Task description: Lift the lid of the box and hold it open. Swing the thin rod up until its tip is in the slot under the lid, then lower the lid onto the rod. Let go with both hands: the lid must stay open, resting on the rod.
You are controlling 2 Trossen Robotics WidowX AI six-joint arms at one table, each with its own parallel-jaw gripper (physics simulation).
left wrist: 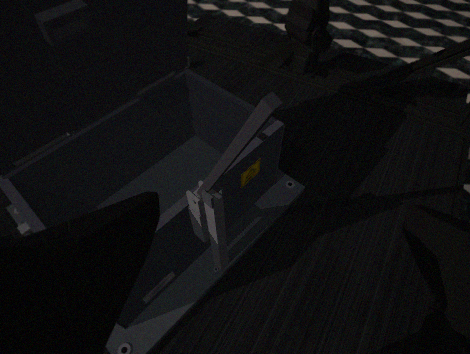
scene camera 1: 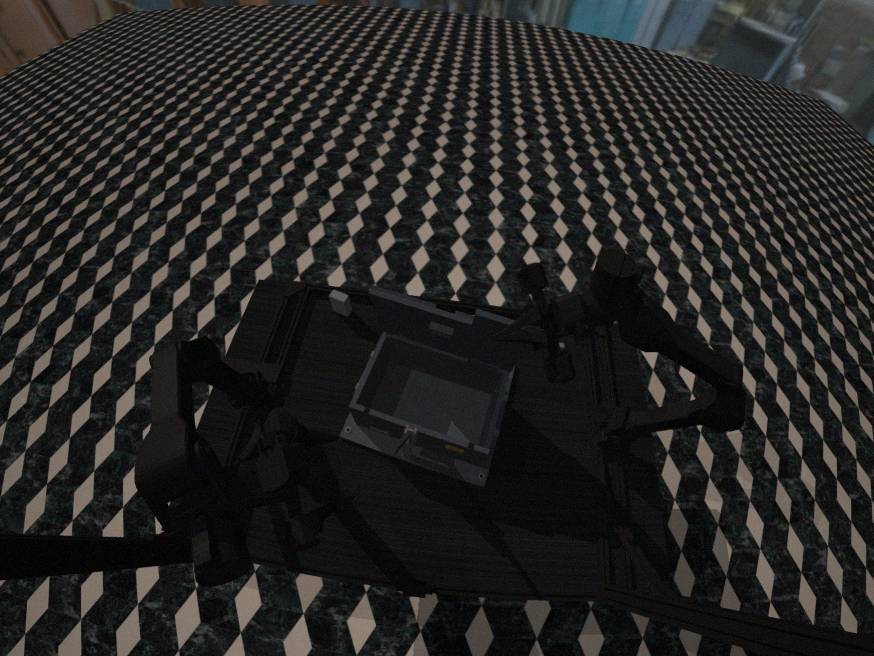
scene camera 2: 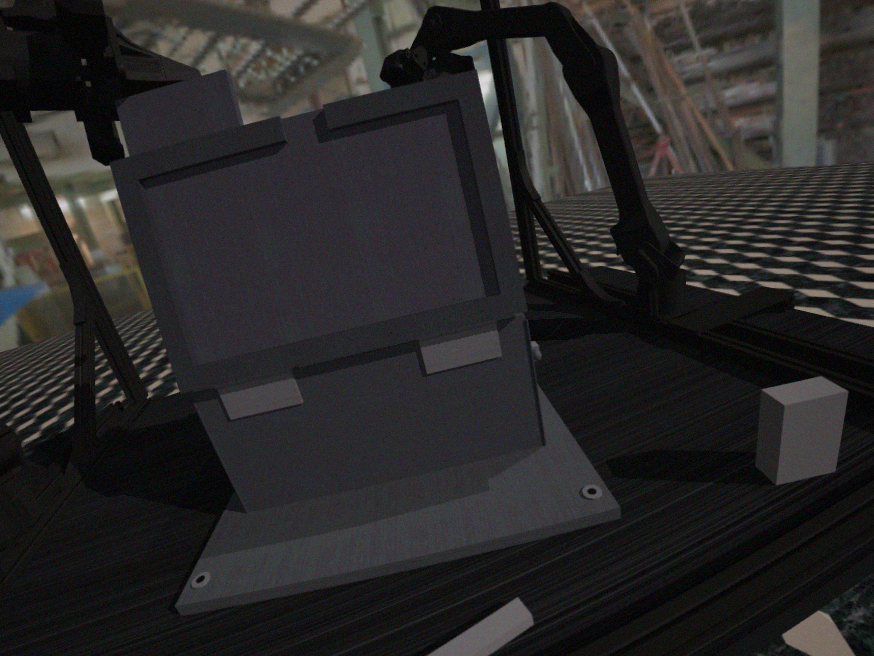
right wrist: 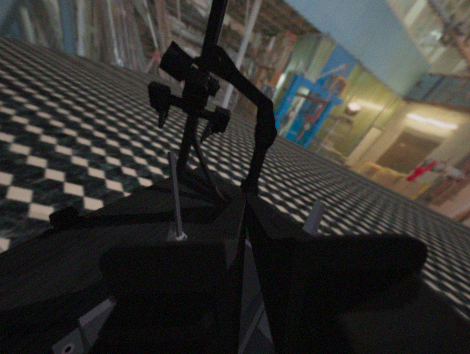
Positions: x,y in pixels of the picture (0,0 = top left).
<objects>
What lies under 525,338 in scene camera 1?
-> The right gripper.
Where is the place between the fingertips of the right gripper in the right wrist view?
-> At 244,199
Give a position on a grey box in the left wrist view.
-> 167,139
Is the left gripper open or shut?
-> Open.
</objects>
